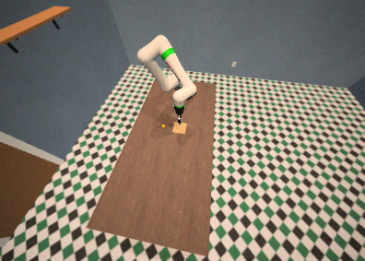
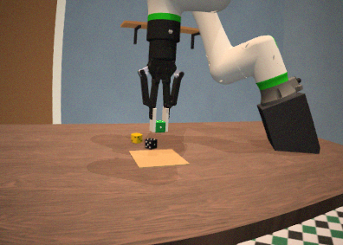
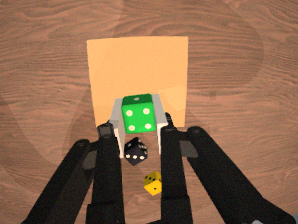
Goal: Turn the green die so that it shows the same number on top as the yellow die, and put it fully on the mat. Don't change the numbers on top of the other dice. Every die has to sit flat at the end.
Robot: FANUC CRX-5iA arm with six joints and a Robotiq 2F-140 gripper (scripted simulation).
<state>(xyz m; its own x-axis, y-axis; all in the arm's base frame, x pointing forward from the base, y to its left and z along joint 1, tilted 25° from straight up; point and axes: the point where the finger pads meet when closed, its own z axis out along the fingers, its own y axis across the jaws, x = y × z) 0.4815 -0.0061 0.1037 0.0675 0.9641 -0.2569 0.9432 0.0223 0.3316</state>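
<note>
My gripper is now 11 cm above the mat. From my hand the other things lie so: yellow die 18 cm to the right, 10 cm below, 1 cm behind; black die 10 cm to the right, 10 cm below, 3 cm behind; green die 2 cm below.
</note>
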